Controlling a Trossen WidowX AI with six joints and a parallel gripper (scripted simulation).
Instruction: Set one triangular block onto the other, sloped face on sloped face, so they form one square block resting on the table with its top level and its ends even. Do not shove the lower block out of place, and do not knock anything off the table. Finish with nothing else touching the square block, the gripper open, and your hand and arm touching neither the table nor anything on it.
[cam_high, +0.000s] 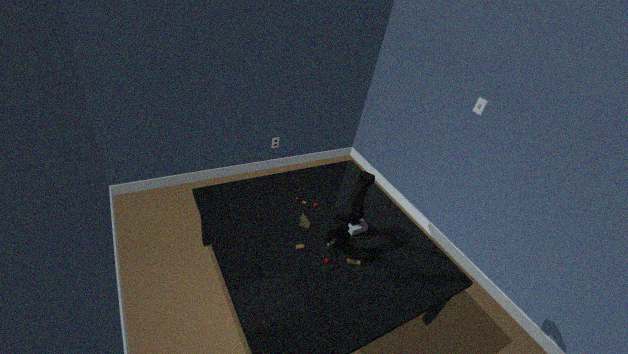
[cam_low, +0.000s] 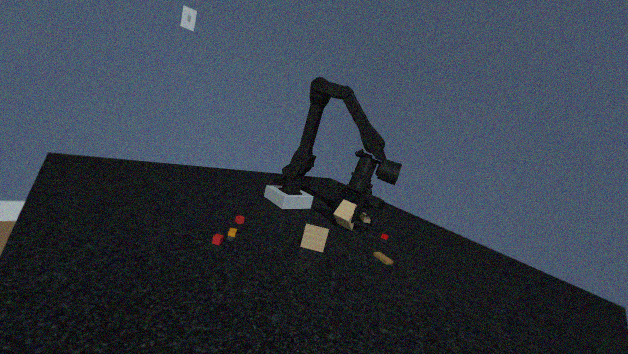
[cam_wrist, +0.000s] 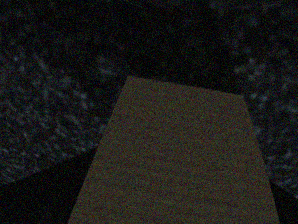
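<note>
The tan triangular block is 10 mm above my gripper tip. From my gripper tip the other things lie so: orange cube 20 mm behind, 360 mm to the right, 30 mm below; red cube 90 mm ahead, 110 mm to the left, 30 mm below; thin tan piece 180 mm ahead, 30 mm to the right, 30 mm below.
</note>
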